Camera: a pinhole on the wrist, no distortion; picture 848 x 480 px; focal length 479.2 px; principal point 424.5 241.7 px. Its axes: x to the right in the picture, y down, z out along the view. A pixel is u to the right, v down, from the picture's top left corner.
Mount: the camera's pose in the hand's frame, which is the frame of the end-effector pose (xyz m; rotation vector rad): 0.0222 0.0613 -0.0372 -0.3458 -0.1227 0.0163
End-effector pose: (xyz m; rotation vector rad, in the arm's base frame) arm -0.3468 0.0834 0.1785 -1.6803 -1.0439 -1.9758
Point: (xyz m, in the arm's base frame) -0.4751 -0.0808 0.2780
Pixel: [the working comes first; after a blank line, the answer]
In the camera's frame: 0.0506 0.0503 -0.1670

behind the camera
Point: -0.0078 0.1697 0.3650
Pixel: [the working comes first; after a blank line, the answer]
In the camera's frame: 0.1362 0.0422 0.3634

604 297
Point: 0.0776 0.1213 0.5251
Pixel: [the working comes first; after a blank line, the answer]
In the camera's frame: 0.2661 0.1640 0.4229

726 428
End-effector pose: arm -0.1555 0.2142 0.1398 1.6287 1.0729 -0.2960
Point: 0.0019 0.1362 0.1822
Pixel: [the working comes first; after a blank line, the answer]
In the camera's frame: 0.0187 0.0315 0.1609

480 336
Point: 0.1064 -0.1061 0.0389
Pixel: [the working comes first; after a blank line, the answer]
In the camera's frame: 0.0894 -0.0860 0.4281

525 145
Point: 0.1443 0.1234 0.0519
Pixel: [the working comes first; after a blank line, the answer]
In the camera's frame: 0.1915 0.0195 0.2472

796 279
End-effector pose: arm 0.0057 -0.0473 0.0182 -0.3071 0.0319 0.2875
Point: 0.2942 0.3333 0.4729
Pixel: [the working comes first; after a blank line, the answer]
In the camera's frame: 0.3933 -0.1292 0.5273

782 124
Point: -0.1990 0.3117 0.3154
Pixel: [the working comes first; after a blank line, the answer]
In the camera's frame: -0.0817 0.0761 0.5003

346 315
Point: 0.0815 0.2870 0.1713
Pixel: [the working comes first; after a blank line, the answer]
In the camera's frame: 0.1695 0.0715 0.3082

688 353
